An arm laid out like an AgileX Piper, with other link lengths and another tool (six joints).
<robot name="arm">
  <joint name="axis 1" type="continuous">
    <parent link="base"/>
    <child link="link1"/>
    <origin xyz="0 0 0.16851"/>
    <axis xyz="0 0 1"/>
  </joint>
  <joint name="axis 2" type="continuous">
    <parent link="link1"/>
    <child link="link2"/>
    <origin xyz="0 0 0"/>
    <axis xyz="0 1 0"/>
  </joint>
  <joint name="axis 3" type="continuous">
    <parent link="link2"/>
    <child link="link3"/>
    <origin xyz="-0.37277 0 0.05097"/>
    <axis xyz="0 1 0"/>
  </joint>
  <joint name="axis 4" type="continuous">
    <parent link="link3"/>
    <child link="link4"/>
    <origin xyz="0.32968 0 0.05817"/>
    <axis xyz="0.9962 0 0.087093"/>
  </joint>
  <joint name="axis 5" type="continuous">
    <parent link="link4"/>
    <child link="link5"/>
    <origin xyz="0 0 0"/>
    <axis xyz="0 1 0"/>
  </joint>
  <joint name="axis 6" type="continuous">
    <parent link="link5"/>
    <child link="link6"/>
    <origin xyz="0.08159 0 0.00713"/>
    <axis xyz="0.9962 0 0.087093"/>
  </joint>
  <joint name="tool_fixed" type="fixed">
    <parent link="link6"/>
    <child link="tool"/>
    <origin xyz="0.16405 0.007 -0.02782" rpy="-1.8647 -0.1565 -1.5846"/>
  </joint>
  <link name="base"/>
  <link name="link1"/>
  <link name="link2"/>
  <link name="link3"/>
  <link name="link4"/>
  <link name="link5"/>
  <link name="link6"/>
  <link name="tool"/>
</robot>
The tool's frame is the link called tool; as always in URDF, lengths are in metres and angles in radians. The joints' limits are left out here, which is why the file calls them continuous.
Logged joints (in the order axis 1, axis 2, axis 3, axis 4, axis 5, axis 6), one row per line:
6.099 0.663 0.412 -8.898 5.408 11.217
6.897 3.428 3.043 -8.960 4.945 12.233
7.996 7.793 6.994 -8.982 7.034 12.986
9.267 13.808 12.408 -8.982 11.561 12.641
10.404 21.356 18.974 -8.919 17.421 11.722
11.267 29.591 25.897 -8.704 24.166 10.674
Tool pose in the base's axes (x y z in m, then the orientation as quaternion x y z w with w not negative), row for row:
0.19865 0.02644 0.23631 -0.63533 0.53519 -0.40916 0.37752
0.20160 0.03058 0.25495 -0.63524 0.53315 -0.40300 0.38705
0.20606 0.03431 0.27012 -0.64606 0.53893 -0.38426 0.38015
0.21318 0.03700 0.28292 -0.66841 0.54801 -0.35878 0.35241
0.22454 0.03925 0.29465 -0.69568 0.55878 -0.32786 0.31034
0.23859 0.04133 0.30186 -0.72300 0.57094 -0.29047 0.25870
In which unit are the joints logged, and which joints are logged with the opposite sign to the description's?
The joints are logged in degrees. Opposite sign: axis 3.
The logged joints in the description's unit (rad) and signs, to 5 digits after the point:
0.10645 0.01157 -0.00719 -0.15530 0.09439 0.19577
0.12038 0.05983 -0.05311 -0.15638 0.08631 0.21351
0.13956 0.13601 -0.12207 -0.15677 0.12277 0.22665
0.16174 0.24100 -0.21656 -0.15677 0.20178 0.22063
0.18158 0.37273 -0.33116 -0.15567 0.30405 0.20459
0.19665 0.51646 -0.45199 -0.15191 0.42178 0.18630

